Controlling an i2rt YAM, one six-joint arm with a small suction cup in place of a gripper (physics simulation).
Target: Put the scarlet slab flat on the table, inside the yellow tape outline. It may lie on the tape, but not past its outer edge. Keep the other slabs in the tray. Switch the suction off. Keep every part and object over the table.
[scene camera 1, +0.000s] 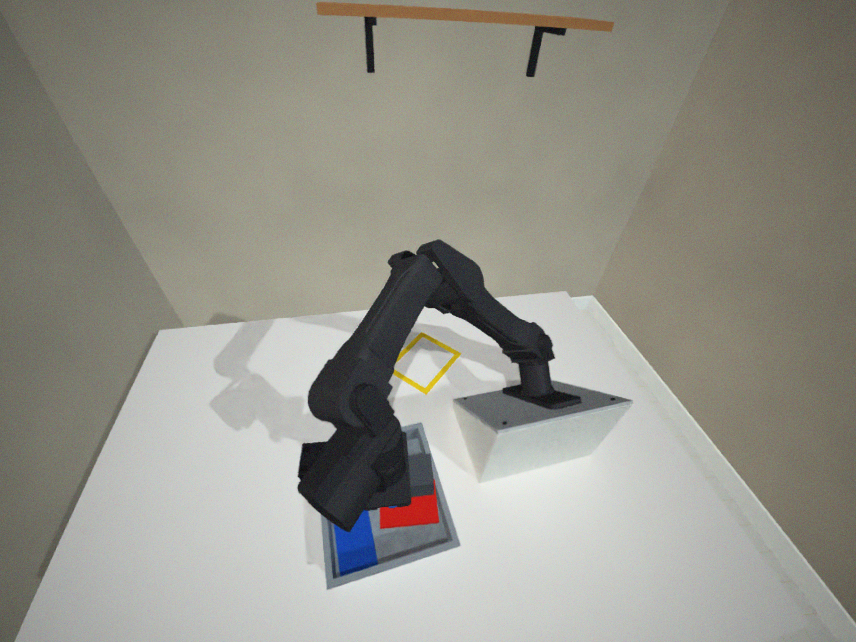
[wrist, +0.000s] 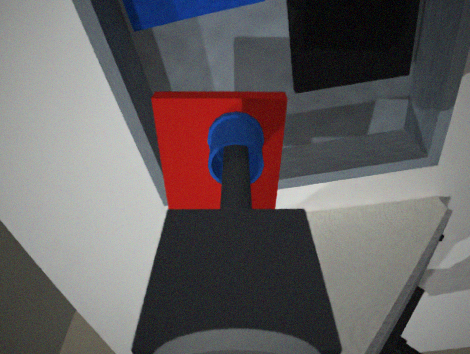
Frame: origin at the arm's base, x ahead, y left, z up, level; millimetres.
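Seen in the pictures: hand, tool point: (wrist: 235, 129); arm's base, link origin: (scene camera 1: 537, 397).
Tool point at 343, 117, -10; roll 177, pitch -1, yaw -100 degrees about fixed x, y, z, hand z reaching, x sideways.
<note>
Offsets run from my tool point to a thing's middle, as dx, dy, dz. "spot": to the spot under its first point. Level surfaces: height alone.
My suction cup (scene camera 1: 392, 506) (wrist: 236, 131), blue at the tip, is pressed on the upper face of the scarlet slab {-23, +13, +7} (scene camera 1: 418, 512) (wrist: 185, 135) and holds it. The slab looks level and hangs above the tray {+15, -39, -79} (scene camera 1: 394, 563) (wrist: 132, 115); in the wrist view it overlaps the tray's rim. A blue slab {+78, +18, -96} (scene camera 1: 354, 545) (wrist: 190, 10) and a black slab (scene camera 1: 421, 473) (wrist: 355, 45) lie in the tray. The arm hides part of the tray in the scene view. The yellow tape outline {spot: -201, -310, -103} (scene camera 1: 442, 373) is on the table behind the tray, its left corner partly hidden by the arm.
The pale pedestal block (scene camera 1: 546, 442) (wrist: 375, 250) with the arm's base stands to the right of the tray in the scene view. A wooden shelf (scene camera 1: 463, 16) hangs high on the back wall. The white table {dz -104} (scene camera 1: 587, 566) ends at walls at the back.
</note>
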